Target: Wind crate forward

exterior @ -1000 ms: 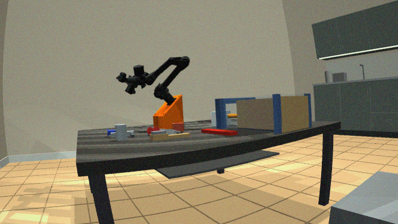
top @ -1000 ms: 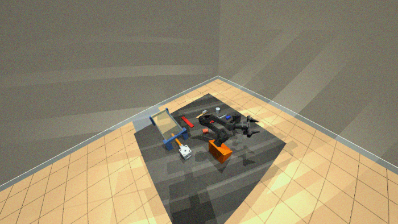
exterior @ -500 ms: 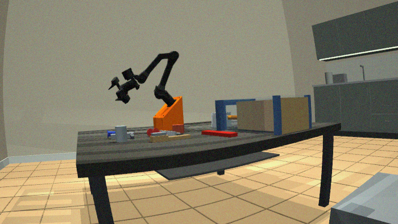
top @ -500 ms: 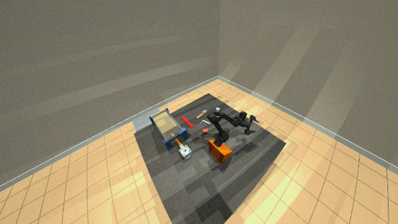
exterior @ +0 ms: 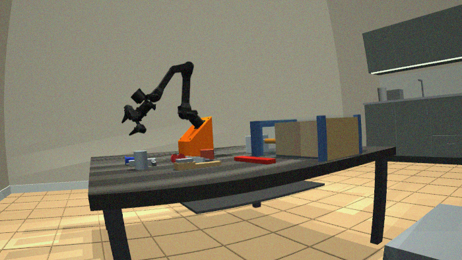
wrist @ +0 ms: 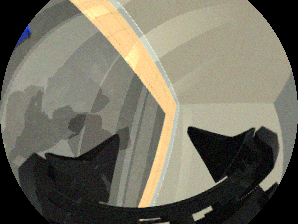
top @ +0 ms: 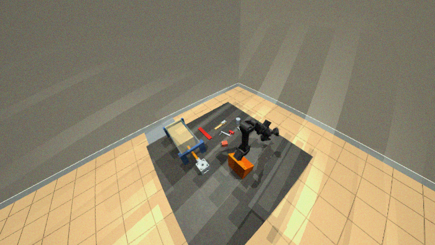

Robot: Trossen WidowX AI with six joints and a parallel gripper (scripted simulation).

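My gripper tip is now 37 cm short of the blue-tipped tool, 15 cm above it and 2 cm to the right of it. Also, from my gripper tip: wooden-handled tool 60 cm ahead, 20 cm to the left, 15 cm below; then grey winch 67 cm to the left, 23 cm ahead, 13 cm below; then flat red bar 62 cm ahead, 43 cm to the left, 16 cm below.
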